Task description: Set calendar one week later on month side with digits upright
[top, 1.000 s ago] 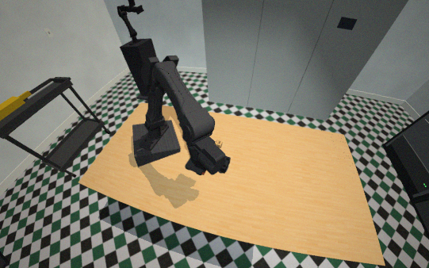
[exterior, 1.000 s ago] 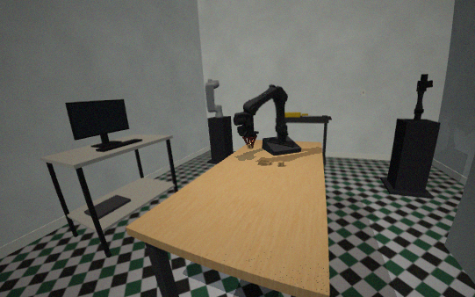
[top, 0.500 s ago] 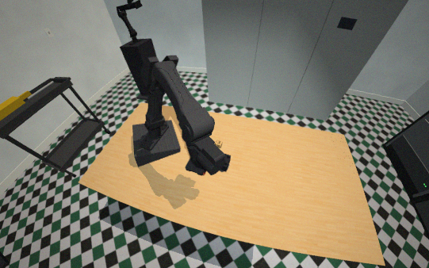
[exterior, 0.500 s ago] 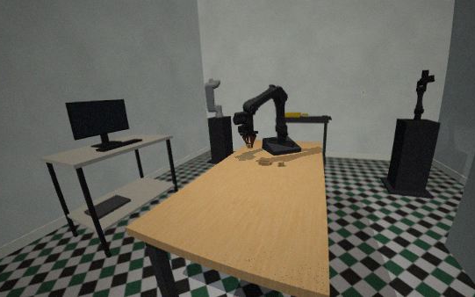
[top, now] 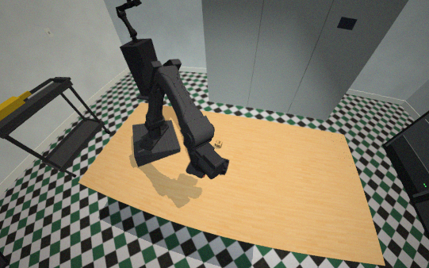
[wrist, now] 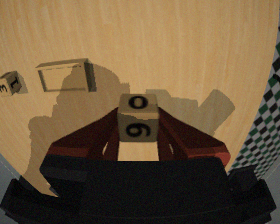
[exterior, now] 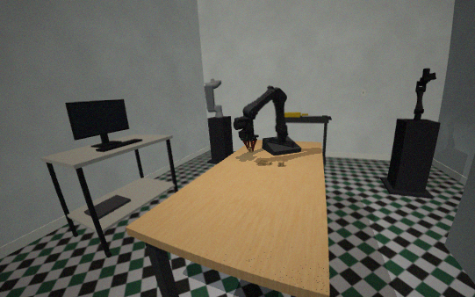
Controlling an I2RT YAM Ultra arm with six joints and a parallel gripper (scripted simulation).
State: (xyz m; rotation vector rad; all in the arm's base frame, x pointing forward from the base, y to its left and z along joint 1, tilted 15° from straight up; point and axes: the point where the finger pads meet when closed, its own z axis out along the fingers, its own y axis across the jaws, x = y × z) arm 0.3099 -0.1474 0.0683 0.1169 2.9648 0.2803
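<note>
Now: hand 10 mm short of the wooden tray, 100 mm to the right of it and 80 mm above it. The rest, counted from my hand: wooden cube (right at my hand).
</note>
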